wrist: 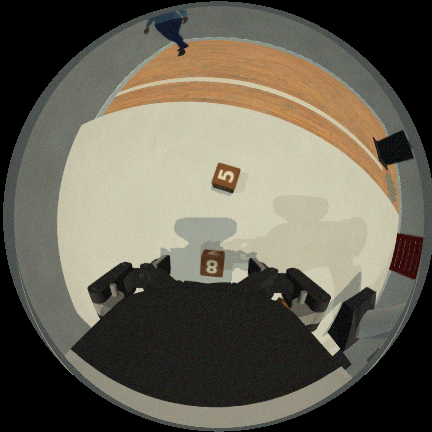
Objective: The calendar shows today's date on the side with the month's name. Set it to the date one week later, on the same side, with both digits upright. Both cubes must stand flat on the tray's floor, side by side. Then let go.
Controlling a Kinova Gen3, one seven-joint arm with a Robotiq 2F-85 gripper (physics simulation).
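A brown cube (213,272) with a white 8 lies on the pale table, between and beyond my fingertips in the view. Part of another white mark shows on its far side face, too foreshortened to read. A second brown cube (226,177) with a white 5, turned sideways in the view, lies farther up. My gripper (208,265) is open and empty above the cube with the 8; the fingers stand to its left and right. A small orange-brown piece, probably the tray (283,302), peeks out behind the right finger; the rest is hidden, and the month's name does not show.
The pale table top (125,165) spreads around the cubes, with shadows on it. The robot's black base part (351,320) stands at the lower right. Beyond the table are a wooden floor (240,60), a person (169,29), a black object (395,149) and a dark red slatted object (406,255).
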